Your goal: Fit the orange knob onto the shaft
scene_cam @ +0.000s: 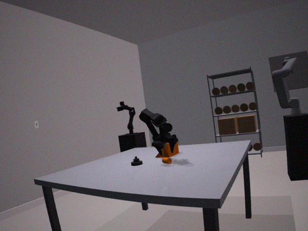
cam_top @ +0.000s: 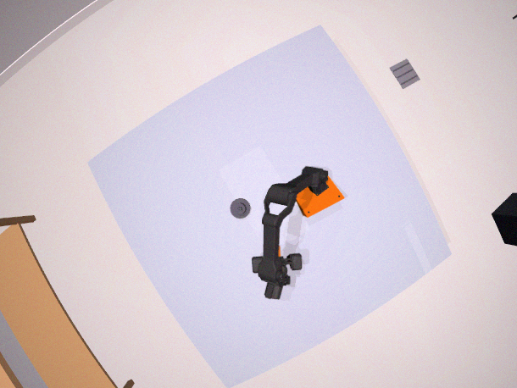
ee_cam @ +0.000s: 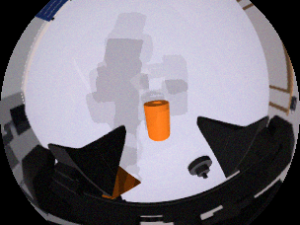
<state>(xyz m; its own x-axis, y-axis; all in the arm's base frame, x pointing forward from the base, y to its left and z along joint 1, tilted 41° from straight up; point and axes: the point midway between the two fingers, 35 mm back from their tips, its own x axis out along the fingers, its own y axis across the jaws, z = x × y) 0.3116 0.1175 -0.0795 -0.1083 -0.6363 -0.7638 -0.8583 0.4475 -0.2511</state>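
My gripper tip is now 5 cm above the orange knob, 1 cm to the left of it and 1 cm past it. The rest, counted from my gripper tip: dark round pedestal 25 cm to the right, 4 cm below, 1 cm ahead.
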